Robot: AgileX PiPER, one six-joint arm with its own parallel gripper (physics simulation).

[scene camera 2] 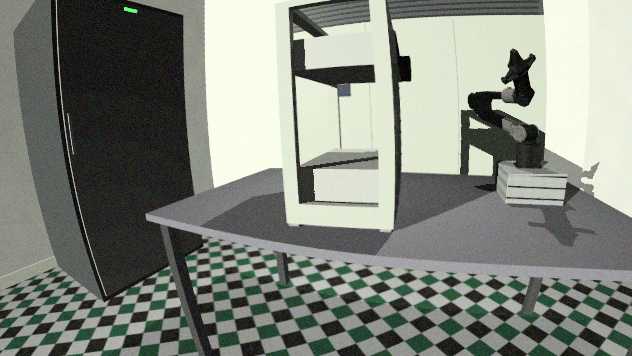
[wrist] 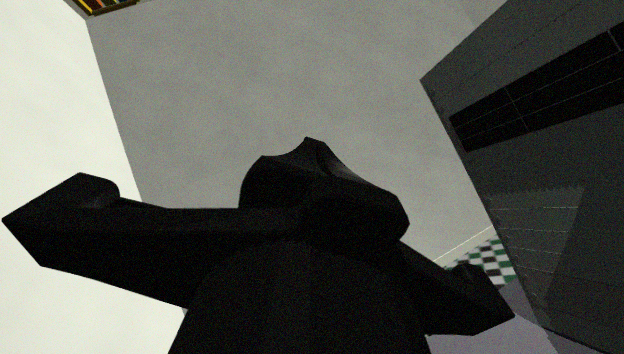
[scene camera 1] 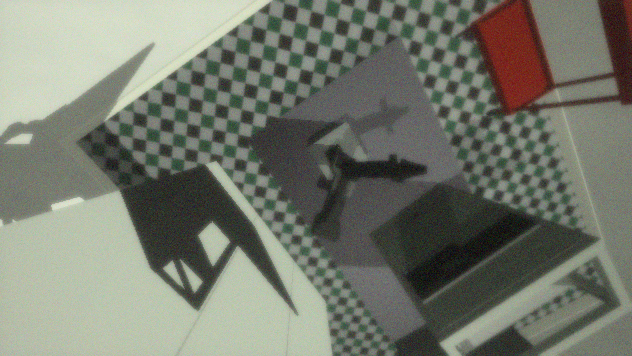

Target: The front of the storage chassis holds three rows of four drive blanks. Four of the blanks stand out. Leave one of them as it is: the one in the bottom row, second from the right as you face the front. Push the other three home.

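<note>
The storage chassis (scene camera 2: 340,51) shows from its side, high in the rack. A black block (scene camera 2: 405,68) sticks out past the rack's front edge there; I cannot make out separate blanks in it. In the wrist view, the black front with the drive blanks (wrist: 550,87) is partly visible at the upper right, crossed by thin seams and cut off by the frame. Which blanks stand out cannot be told. In scene camera 1 the front is a dark strip. My gripper (scene camera 1: 424,169) (scene camera 2: 513,51) (wrist: 310,152) is shut and empty, raised in front of the rack and well apart from it.
The white-framed rack (scene camera 1: 525,293) (scene camera 2: 387,150) stands on the grey table (scene camera 1: 380,75) (scene camera 2: 450,242). The arm stands on a pale block (scene camera 2: 537,187). A red cart (scene camera 1: 515,60) stands beyond the table, and a dark cabinet (scene camera 2: 125,125) is behind.
</note>
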